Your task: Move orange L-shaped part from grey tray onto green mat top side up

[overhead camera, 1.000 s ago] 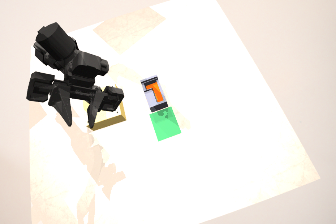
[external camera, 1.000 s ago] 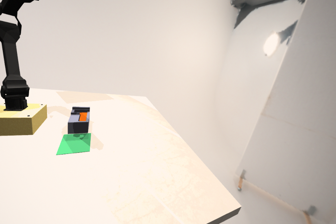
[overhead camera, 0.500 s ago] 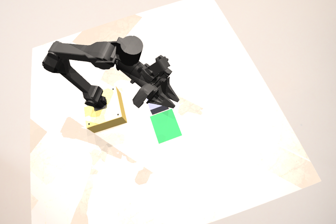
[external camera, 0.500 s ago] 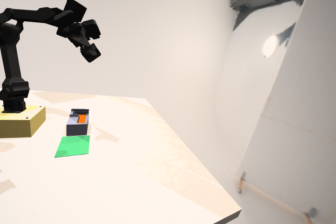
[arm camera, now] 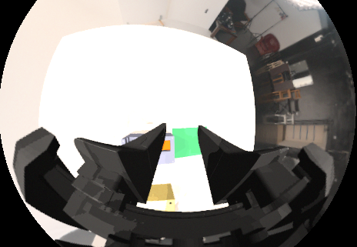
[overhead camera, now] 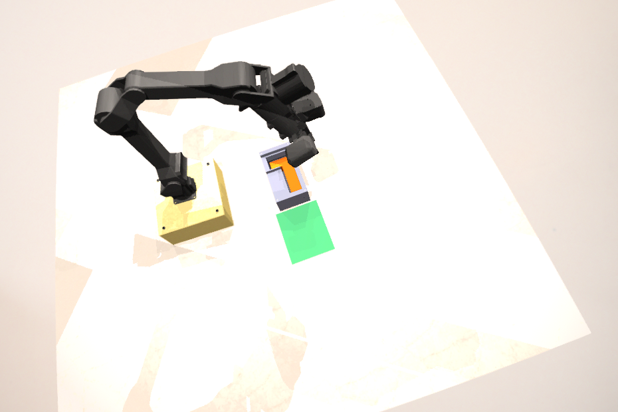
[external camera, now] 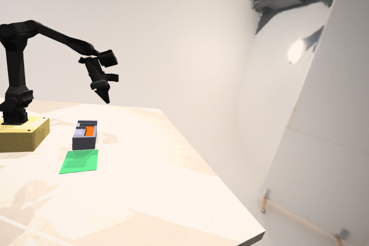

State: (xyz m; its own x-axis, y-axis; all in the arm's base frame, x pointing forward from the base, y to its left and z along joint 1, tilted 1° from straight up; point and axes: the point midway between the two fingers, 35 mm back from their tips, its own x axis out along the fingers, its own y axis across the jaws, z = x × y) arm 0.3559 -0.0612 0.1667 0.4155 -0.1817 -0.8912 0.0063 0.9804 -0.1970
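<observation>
Right now my gripper tip is 18 cm above the orange L-shaped part, 9 cm past it and 5 cm to the right of it. Also, from my gripper tip: green mat: 24 cm below, 11 cm to the right, 8 cm behind.
</observation>
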